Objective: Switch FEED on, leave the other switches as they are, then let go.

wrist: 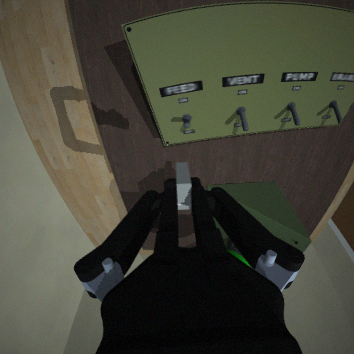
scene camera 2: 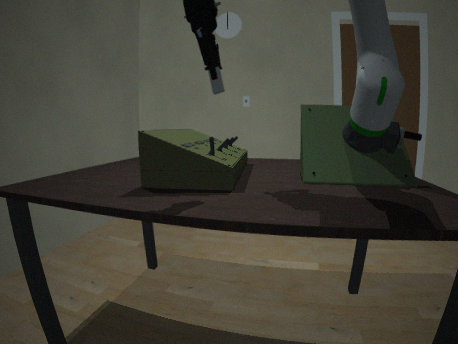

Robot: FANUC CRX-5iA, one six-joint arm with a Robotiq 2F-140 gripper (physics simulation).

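Seen in the pictures: gripper, between the fingertips: (wrist: 181, 171) (scene camera 2: 218, 92); arm's base, origin of its link: (scene camera 2: 363, 135).
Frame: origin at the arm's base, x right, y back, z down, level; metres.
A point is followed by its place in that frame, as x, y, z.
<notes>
The green switch box (scene camera 2: 165, 160) {-0.351, -0.532, 0.063} (wrist: 235, 45) {-0.186, -0.589, 0.005} stands on the table. The FEED lever (scene camera 2: 212, 146) {-0.260, -0.435, 0.032} (wrist: 186, 120) {-0.257, -0.444, 0.022} stands up from the panel in the scene view; in the wrist view it is seen nearly end-on and its OFF label shows uncovered below it. It is angled away from OFF, unlike the others. The VENT lever (wrist: 243, 119) {-0.138, -0.456, 0.028}, the PUMP lever (wrist: 294, 114) {-0.023, -0.484, 0.029} and a fourth lever (wrist: 336, 112) {0.093, -0.510, 0.030}, its label cut off by the frame edge, lean toward OFF. My gripper (scene camera 2: 216, 82) {-0.262, -0.413, -0.117} (wrist: 181, 171) {-0.262, -0.413, -0.117} is shut and empty, above the box and apart from the levers.
The dark table (scene camera 2: 270, 210) {-0.427, -0.231, 0.141} (wrist: 165, 170) {-0.308, -0.238, 0.141} carries the box on its left. A larger green panel block (scene camera 2: 325, 145) {-0.054, -0.131, 0.034} (wrist: 270, 205) {0.016, -0.218, 0.023} stands to the right, with a grey arm part (scene camera 2: 375, 95) {-0.193, -0.002, -0.110} in front of it. A door (scene camera 2: 407, 65) and a wall clock (scene camera 2: 236, 26) are behind.
</notes>
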